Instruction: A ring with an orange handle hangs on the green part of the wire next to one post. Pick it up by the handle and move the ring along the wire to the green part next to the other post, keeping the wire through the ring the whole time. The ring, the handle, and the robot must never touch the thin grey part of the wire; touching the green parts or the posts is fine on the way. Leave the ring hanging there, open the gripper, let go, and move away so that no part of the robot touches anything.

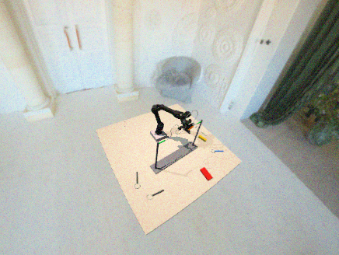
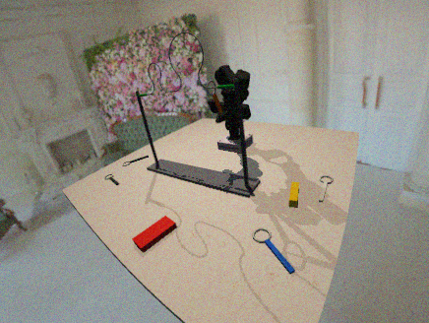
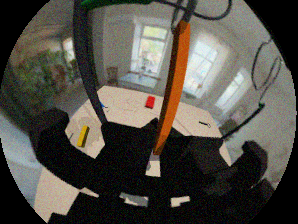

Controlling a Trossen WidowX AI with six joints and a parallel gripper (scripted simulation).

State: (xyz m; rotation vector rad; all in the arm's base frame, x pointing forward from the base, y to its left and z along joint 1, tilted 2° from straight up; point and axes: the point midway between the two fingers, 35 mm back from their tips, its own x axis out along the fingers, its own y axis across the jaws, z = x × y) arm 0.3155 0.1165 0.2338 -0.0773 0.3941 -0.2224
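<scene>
Right now the orange-handled ring is 1 cm to the left of my gripper tip and 9 cm above it. Also, from my gripper tip: red block (37 cm ahead, 7 cm to the right, 25 cm below); yellow block (3 cm ahead, 30 cm to the left, 25 cm below); blue-handled ring (27 cm ahead, 28 cm to the left, 26 cm below).
</scene>
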